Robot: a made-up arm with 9 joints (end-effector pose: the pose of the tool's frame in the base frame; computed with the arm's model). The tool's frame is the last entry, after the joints.
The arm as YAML. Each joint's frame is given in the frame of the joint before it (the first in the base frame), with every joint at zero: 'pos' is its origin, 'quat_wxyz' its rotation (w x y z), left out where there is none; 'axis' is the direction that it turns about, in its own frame. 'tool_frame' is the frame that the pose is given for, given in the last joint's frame.
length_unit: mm
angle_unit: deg
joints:
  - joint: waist
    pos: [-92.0, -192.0, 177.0]
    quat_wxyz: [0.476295, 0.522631, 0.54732, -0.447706]
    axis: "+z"
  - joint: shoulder
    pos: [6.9, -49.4, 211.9]
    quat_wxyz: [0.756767, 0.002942, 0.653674, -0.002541]
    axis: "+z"
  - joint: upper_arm
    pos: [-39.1, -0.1, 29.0]
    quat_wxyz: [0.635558, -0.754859, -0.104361, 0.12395]
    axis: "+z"
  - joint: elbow
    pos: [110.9, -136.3, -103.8]
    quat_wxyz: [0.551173, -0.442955, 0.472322, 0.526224]
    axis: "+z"
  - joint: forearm
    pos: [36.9, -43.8, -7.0]
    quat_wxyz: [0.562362, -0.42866, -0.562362, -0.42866]
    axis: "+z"
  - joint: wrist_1
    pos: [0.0, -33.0, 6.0]
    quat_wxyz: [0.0, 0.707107, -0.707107, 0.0]
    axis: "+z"
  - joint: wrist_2
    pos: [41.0, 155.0, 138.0]
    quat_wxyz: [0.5, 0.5, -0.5, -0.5]
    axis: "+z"
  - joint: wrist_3
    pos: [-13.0, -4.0, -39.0]
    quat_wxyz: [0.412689, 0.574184, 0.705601, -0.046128]
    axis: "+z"
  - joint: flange
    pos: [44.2, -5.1, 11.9]
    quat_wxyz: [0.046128, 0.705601, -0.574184, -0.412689]
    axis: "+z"
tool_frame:
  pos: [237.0, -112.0, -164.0]
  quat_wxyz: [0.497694, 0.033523, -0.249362, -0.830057]
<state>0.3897 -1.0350 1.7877 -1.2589 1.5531 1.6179 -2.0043 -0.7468 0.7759</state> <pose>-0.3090 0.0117 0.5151 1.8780 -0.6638 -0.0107</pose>
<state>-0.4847 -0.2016 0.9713 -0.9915 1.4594 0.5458 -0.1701 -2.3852 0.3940</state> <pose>-0.3171 -0.1185 0.0955 0.1877 1.2576 0.4073</pose>
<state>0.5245 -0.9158 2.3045 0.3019 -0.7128 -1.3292 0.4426 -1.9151 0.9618</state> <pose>-0.3393 -0.4472 0.1092 -0.0234 -0.9439 2.0610</pose>
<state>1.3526 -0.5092 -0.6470 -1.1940 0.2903 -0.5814 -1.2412 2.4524 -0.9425</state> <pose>0.3088 -0.6231 -0.0548 -0.5999 -0.4074 -1.4279</pose>
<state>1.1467 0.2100 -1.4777 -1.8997 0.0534 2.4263 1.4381 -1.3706 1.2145</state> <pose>-0.1266 -0.6513 -0.0681 0.5084 0.8169 1.3836</pose>
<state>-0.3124 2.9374 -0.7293 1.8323 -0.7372 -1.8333 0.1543 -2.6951 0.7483</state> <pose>-0.0720 -0.1831 -0.0827 0.5749 1.8642 -0.3959</pose>
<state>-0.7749 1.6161 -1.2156 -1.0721 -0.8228 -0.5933 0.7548 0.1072 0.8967</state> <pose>-0.6223 -0.2967 0.4260 -0.0106 2.8655 -0.0482</pose>
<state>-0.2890 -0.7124 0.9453 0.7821 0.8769 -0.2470 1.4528 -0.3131 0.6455</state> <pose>-0.0395 -0.3108 0.3000 -1.2022 -1.3705 0.8593</pose>
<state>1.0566 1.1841 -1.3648 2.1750 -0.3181 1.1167 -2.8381 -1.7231 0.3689</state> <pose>-0.3504 -0.0444 0.0971 1.8155 0.6966 0.1658</pose>
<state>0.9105 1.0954 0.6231 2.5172 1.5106 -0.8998 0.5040 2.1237 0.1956</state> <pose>-0.0701 -0.1932 -0.3128 -0.3214 -0.6247 0.5467</pose>
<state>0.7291 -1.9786 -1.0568 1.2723 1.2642 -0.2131 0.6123 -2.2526 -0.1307</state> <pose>0.2447 -0.3822 -0.0270 1.6071 1.7951 -1.1347</pose>
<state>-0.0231 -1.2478 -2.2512 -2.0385 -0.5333 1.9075 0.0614 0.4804 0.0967</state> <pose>0.4764 -0.3183 -0.0850 -0.4267 -1.6347 0.4949</pose>
